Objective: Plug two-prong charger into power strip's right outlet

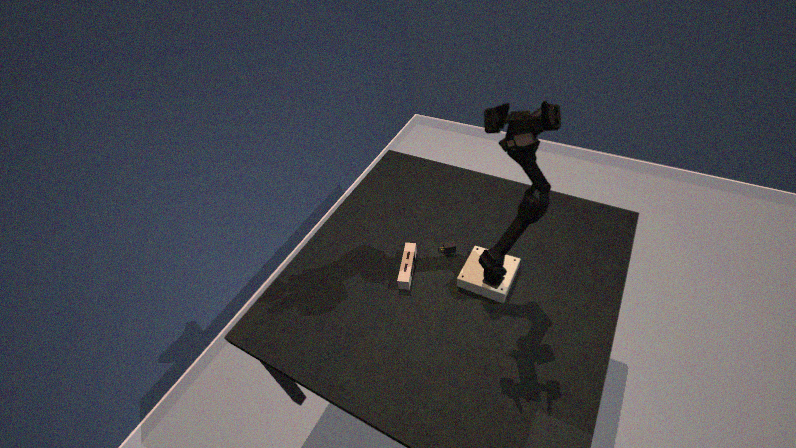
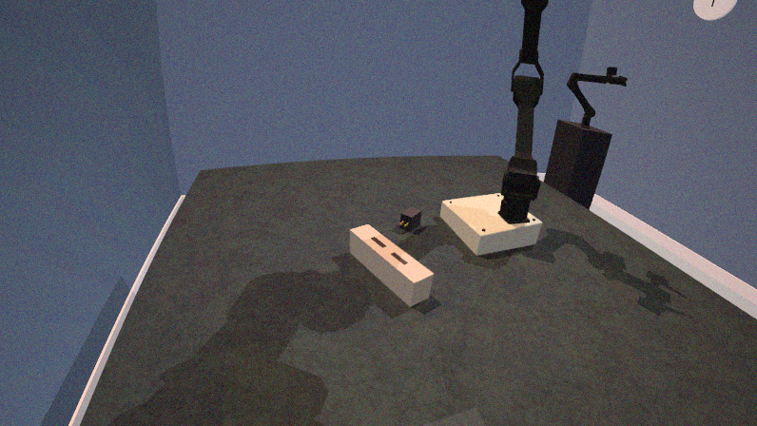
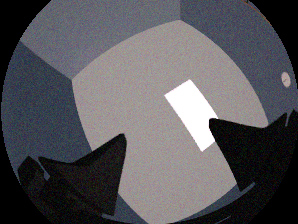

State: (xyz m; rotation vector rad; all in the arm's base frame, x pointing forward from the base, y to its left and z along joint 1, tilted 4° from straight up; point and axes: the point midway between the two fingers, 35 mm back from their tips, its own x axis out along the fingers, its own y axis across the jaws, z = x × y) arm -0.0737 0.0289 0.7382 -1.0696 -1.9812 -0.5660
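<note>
My gripper tip is 290 mm short of the dark charger, 80 mm to the left of it and 810 mm above it.
</note>
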